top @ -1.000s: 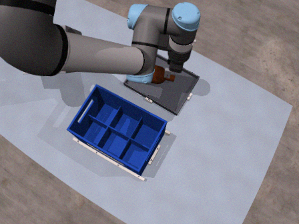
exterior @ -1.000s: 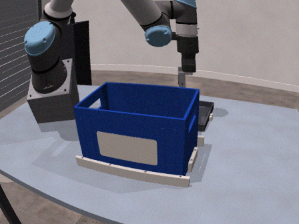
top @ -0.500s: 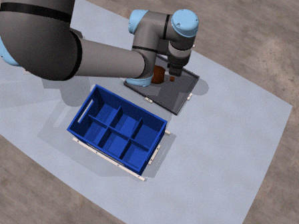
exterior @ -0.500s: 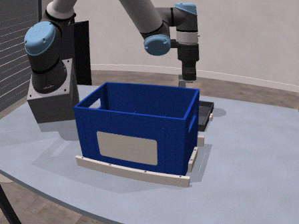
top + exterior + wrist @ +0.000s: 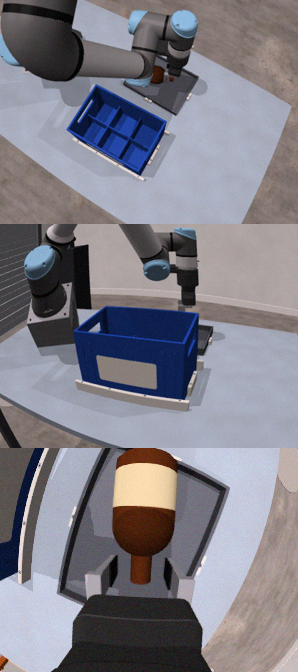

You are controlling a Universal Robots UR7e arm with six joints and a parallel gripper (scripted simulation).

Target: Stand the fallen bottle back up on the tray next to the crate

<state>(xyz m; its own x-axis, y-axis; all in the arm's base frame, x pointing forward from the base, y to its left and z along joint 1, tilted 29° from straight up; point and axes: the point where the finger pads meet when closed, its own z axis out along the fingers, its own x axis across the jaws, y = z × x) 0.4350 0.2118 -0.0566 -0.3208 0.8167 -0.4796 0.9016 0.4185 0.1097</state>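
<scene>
My gripper is now 50 mm past the bottle, 40 mm above it and 20 mm to the left of it. The rest, counted from my hand: dark tray 70 mm below, 20 mm behind, 10 mm to the right; then blue crate 300 mm to the right, 20 mm behind.
</scene>
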